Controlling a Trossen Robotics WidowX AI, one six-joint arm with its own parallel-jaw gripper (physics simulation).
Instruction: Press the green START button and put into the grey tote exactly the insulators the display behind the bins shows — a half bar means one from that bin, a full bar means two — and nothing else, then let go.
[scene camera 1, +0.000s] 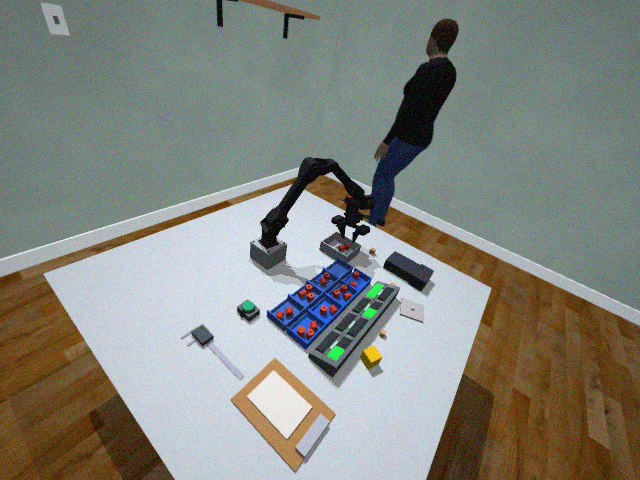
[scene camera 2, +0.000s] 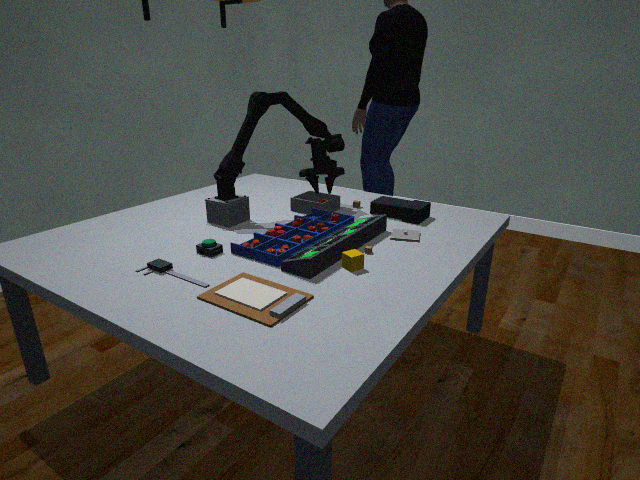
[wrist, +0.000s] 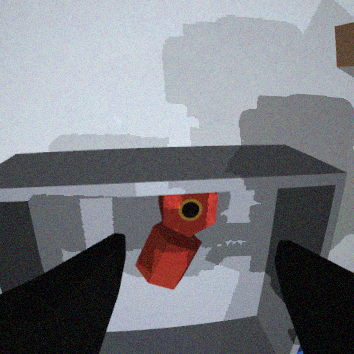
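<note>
My gripper is open and empty, pointing down above the grey tote. Two red insulators lie in the tote, touching: one by the wall with its dark hole up, the other tilted against it. The blue bins hold red insulators; the bin nearest the tote on the robot's side is empty. The display has three lit green bars; the far one looks longest. The green START button stands left of the bins.
A small wooden cube lies beside the tote. A black box is farther right. A yellow cube, a caliper and a clipboard lie nearer the cameras. A person stands behind the table.
</note>
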